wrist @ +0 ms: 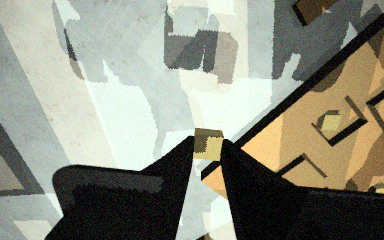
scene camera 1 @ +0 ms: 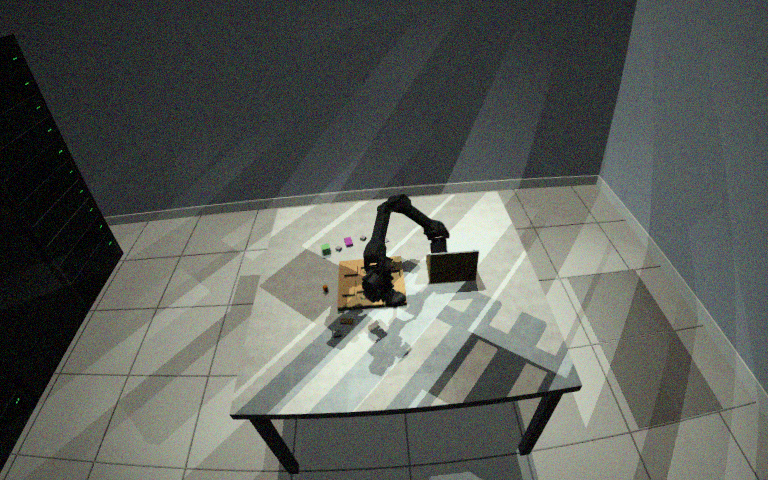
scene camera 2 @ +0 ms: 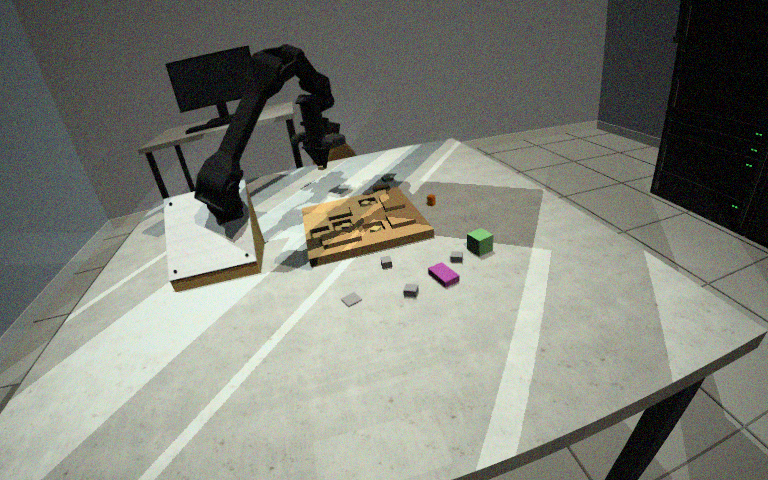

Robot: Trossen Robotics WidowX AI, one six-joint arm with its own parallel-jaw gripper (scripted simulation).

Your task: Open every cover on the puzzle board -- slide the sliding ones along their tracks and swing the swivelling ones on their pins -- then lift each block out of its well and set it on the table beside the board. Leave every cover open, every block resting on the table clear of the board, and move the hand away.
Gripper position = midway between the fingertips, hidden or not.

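A tan puzzle board (scene camera 2: 316, 223) is here, and I see the board again at (scene camera 1: 355, 302) and at (wrist: 341, 156). There is also a tan block (wrist: 208, 142), and my gripper (scene camera 2: 322, 167) carries it. My gripper shows at (wrist: 207, 142) too.
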